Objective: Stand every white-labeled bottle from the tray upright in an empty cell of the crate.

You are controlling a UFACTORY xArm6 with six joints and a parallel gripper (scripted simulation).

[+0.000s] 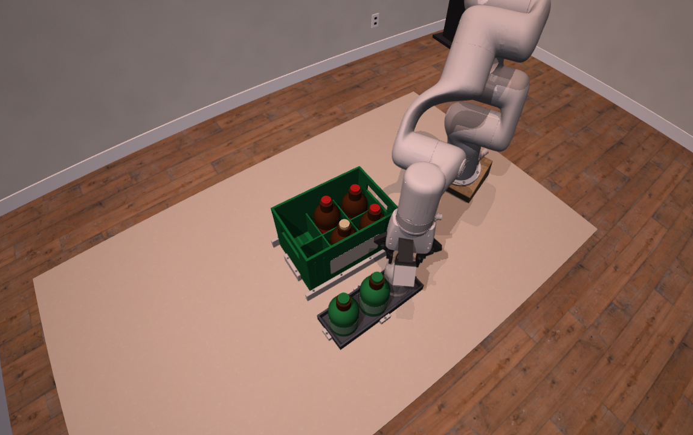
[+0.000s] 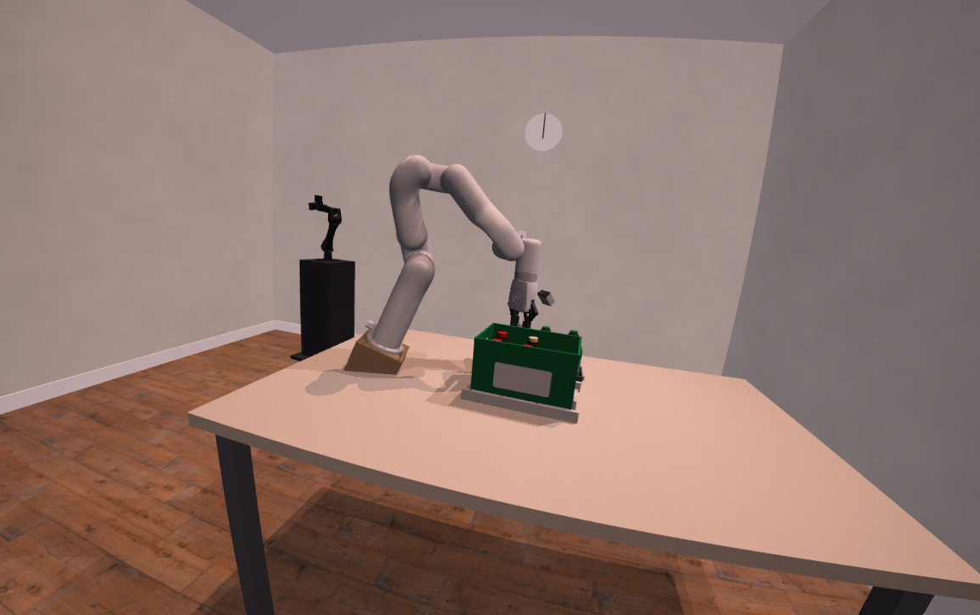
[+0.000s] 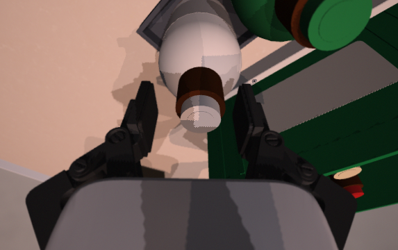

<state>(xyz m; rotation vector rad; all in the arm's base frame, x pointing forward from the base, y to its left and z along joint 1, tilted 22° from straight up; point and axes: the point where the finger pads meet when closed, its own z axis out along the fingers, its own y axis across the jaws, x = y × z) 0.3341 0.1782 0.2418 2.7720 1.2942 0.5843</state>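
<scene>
My hand is 70 mm above the white-labeled bottle. The rest, counted from my hand: tray 140 mm below, 90 mm ahead, 10 mm to the left; crate 190 mm to the right, 80 mm ahead, 70 mm below.
</scene>
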